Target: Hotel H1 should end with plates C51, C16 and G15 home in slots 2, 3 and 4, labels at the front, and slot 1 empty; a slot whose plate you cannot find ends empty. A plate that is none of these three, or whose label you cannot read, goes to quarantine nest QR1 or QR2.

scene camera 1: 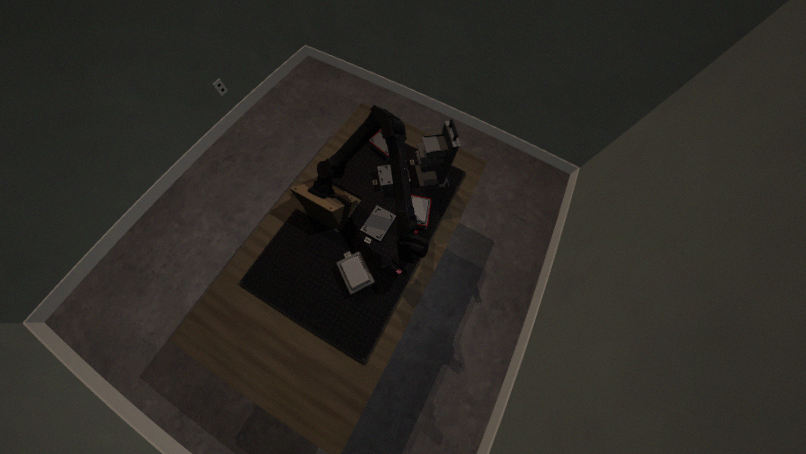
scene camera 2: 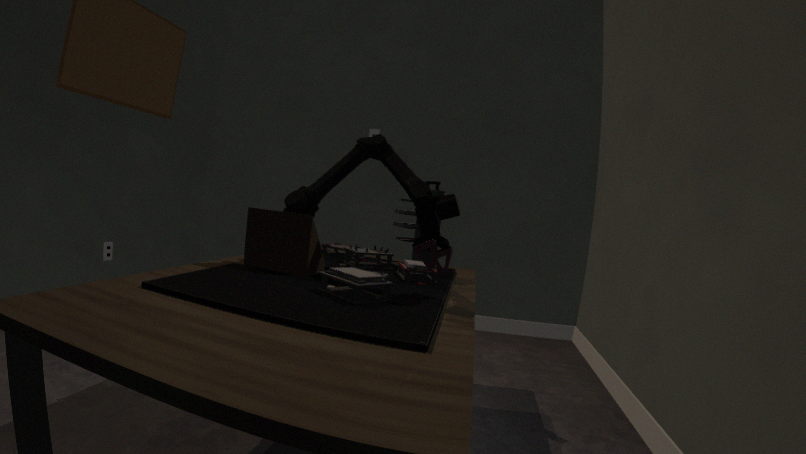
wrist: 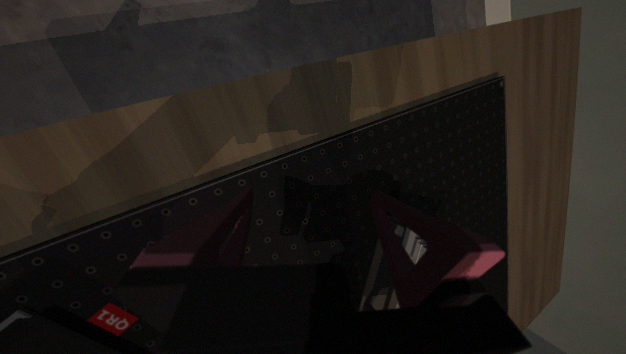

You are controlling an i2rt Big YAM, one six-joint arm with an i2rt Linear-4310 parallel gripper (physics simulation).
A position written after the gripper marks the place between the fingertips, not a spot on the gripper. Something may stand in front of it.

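Open and holding nothing, the gripper (scene camera 2: 438,272) is part of the scene, and the same gripper appears in the wrist view (wrist: 314,194). A red QR1 tag (wrist: 110,318) is there too.
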